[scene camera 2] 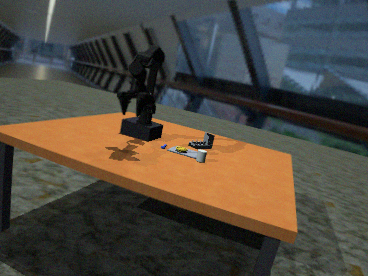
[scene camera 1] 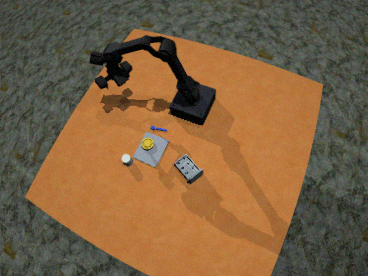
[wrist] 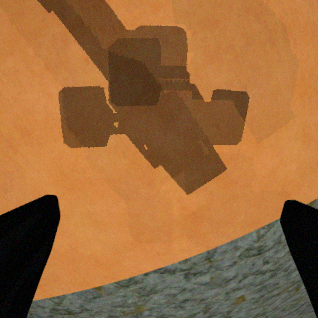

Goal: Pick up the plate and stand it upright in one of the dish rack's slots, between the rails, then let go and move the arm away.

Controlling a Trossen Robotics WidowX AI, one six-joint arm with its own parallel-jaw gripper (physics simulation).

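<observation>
The yellow round plate (scene camera 1: 147, 144) (scene camera 2: 181, 149) lies flat on a grey square board (scene camera 1: 156, 159) (scene camera 2: 190, 154). The small grey dish rack (scene camera 1: 196, 176) (scene camera 2: 209, 138) stands on the table apart from the board, with short pegs and a raised wall at one end. No plate stands in it. My gripper (scene camera 1: 114, 76) (scene camera 2: 134, 111) (wrist: 174, 211) is open and empty, high above the table near an edge and well away from the plate and rack. Neither the plate nor the rack shows in the wrist view.
A white cup (scene camera 1: 126, 159) (scene camera 2: 201, 156) stands beside the board. A blue spoon-like thing (scene camera 1: 159, 129) (scene camera 2: 164, 147) lies between the board and the black arm base (scene camera 1: 194, 104) (scene camera 2: 141, 129). The table edge and floor show below the gripper in the wrist view.
</observation>
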